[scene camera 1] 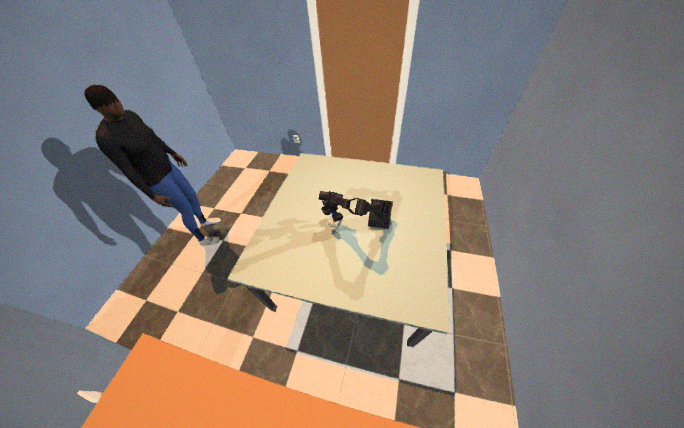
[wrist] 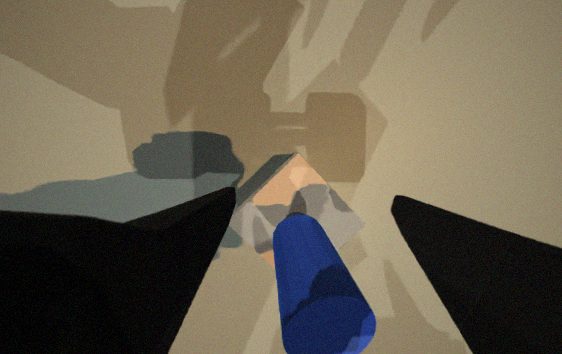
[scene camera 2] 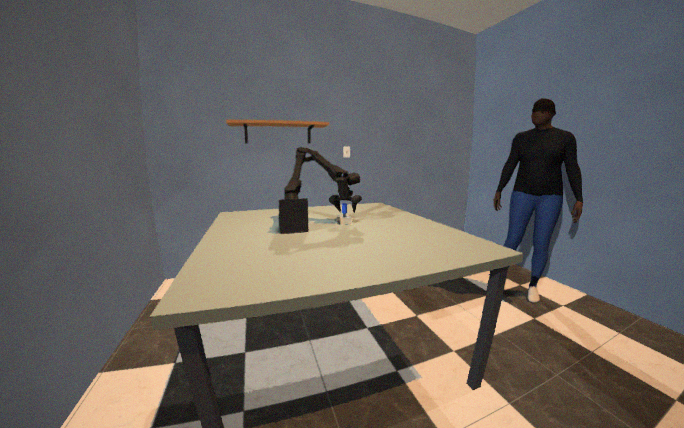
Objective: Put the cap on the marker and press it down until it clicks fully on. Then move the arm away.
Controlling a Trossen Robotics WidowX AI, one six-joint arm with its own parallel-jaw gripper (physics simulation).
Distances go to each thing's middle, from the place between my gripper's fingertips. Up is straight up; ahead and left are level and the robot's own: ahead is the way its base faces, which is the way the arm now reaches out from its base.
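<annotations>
Blue cap point(wrist: 318, 299): my hand 3 cm below it, 2 cm past it, 2 cm to the left of it. Pale block point(wrist: 295, 186), from my hand: 4 cm below, 1 cm to the right, 2 cm behind.
</annotations>
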